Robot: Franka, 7 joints.
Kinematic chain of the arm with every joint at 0, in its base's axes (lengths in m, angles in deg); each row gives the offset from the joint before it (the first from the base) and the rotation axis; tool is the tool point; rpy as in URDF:
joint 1: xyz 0 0 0.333 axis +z
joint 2: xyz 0 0 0 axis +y
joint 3: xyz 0 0 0.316 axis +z
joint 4: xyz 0.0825 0 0 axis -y
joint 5: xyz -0.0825 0 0.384 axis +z
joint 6: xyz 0 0 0 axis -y
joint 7: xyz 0.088 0 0 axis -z
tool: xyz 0 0 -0.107 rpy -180 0 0
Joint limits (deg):
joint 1: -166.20..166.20
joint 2: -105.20..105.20
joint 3: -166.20..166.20
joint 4: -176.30..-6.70
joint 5: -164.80..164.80
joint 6: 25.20..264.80
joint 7: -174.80..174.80
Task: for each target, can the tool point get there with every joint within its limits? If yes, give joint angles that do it. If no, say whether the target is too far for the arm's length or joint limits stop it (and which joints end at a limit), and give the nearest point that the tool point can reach.
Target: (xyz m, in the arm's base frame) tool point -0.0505 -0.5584 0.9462
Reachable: yes | joints 72.08 -59.78 -41.19 -39.50 -48.34 186.60 -10.01
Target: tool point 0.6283 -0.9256 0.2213
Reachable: no: too far | nearest point 0.4794 -0.7063 0.2478 | short by 0.266 m
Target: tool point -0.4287 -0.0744 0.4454
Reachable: yes | joints 88.03 58.56 97.31 -138.80 69.41 98.43 53.20
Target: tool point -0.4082 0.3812 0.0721
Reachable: yes | joints 96.51 51.75 39.54 -115.82 -118.06 131.86 13.98
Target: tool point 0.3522 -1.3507 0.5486
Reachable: no: too far | nearest point 0.2139 -0.8204 0.4640 | short by 0.555 m
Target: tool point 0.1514 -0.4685 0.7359
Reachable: yes | joints -10.93 55.06 -105.48 -103.38 32.56 245.11 -73.23
